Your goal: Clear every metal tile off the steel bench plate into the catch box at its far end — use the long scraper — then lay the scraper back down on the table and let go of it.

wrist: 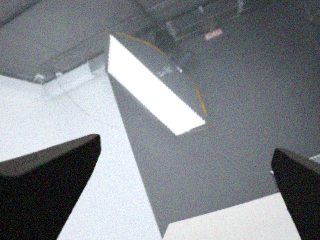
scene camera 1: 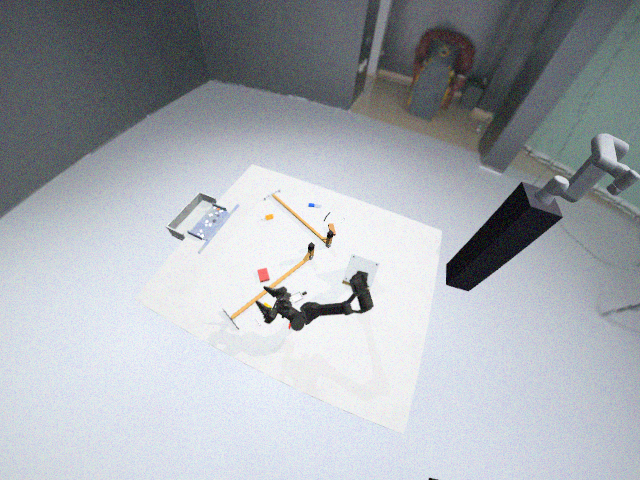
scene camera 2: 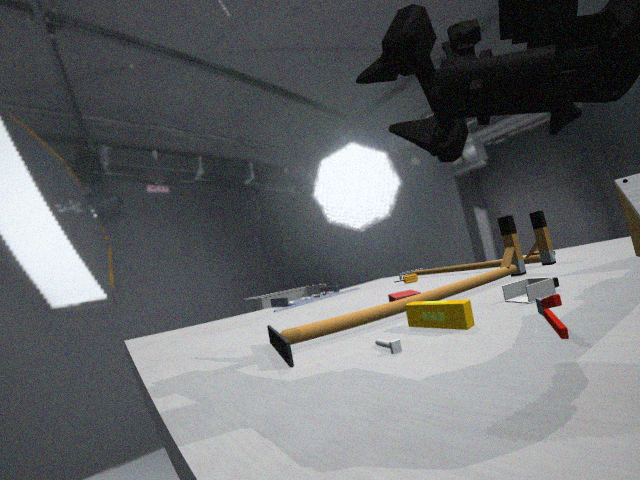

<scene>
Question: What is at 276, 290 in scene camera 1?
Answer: My gripper.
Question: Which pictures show my gripper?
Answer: The wrist view, scene camera 1 and scene camera 2: all of them.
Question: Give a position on a yellow block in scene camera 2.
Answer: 454, 314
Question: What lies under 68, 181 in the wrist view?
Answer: My gripper.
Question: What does my gripper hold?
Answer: Nothing.
</scene>
